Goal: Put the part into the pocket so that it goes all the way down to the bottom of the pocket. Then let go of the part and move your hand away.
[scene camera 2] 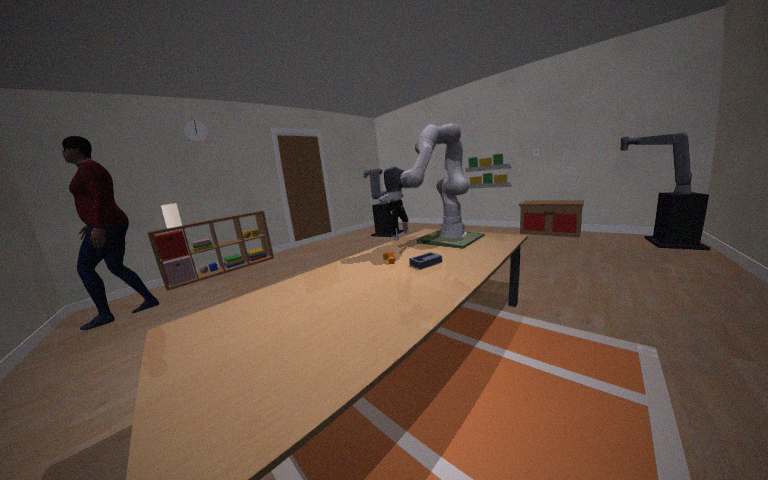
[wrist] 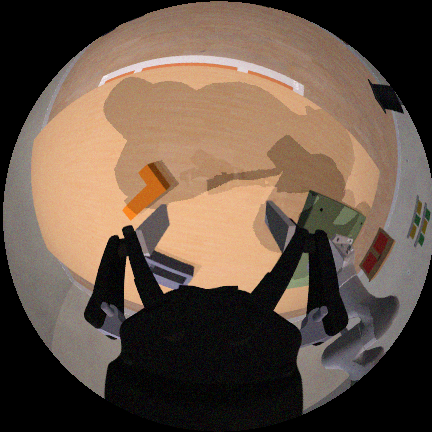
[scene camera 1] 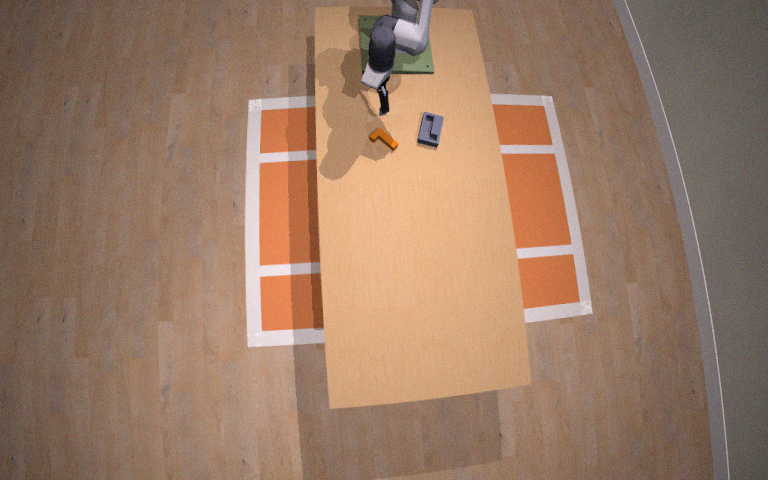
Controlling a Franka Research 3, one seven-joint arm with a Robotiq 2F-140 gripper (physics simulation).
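The part is an orange L-shaped block [scene camera 1: 385, 138] [scene camera 2: 389, 258] [wrist: 150, 186] that lies flat on the table. The pocket is an L-shaped recess in a blue-grey block [scene camera 1: 437, 127] [scene camera 2: 425, 260] [wrist: 175, 278], which stands on the table to the right of the part in the first scene view. My gripper [wrist: 215, 212] is open and empty. It hangs above the table, between the robot's base and the part. In the wrist view the part lies up and left of the left finger, and the pocket block is partly hidden behind that finger.
The wooden table [scene camera 1: 421, 283] [scene camera 2: 283, 328] [wrist: 235, 210] carries the green base plate [scene camera 1: 419, 65] [scene camera 2: 458, 242] [wrist: 327, 215] of the arm at its far end. A person [scene camera 2: 99, 209] in a red top is on the floor left of the table, near a low shelf unit [scene camera 2: 212, 234].
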